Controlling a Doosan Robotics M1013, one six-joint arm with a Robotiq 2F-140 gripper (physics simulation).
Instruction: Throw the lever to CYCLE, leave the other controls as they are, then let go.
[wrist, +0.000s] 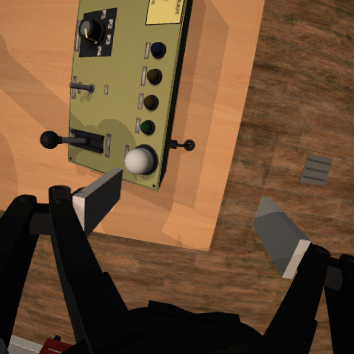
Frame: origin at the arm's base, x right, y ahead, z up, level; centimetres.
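Seen in the pictures: gripper, fingertip midpoint: (189, 197).
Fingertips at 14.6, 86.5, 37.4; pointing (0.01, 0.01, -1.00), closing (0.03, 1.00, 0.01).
Note:
Pixels of each thing's top centre, then the offset from my fingertips to it, as dx, dy, dz. "spot": a spot on its surface instead. Level surfaces: height alone.
- olive-green control panel, surface height: dz -26.2
- black lever with a ball knob, top centre: (43, 140) +1.6, -30.4, -21.2
- rotary knob, top centre: (85, 26) -22.4, -24.6, -25.1
- small toggle switch, top centre: (75, 85) -10.4, -25.6, -25.0
- blue button, surface spot: (158, 49) spot: -17.9, -8.3, -21.2
- green button, surface spot: (147, 127) spot: -3.9, -8.4, -21.1
- white dome, surface spot: (140, 160) spot: +2.0, -8.6, -18.4
- small black ball-ended part, surface spot: (189, 145) spot: +0.3, +0.4, -36.1
- table, surface height: dz -37.7
The olive-green control panel (117, 75) lies on the wooden table in the upper left of the wrist view. A black lever with a ball knob (50, 140) comes out of a dark slot near the panel's lower left corner and leans left, past the panel's edge. Its label is too small to read. My gripper (189, 197) is wide open and empty. Its left finger is just below the panel's near edge, and its right finger is over the floor to the right. Neither finger touches the lever in this view.
The panel also bears a rotary knob (91, 30), a small toggle switch (84, 87), a blue button (158, 49), a green button (147, 127) and a white dome (140, 160). A small black ball-ended part (189, 145) sticks out at its right side. The table (192, 235) ends beside the wood floor (295, 105).

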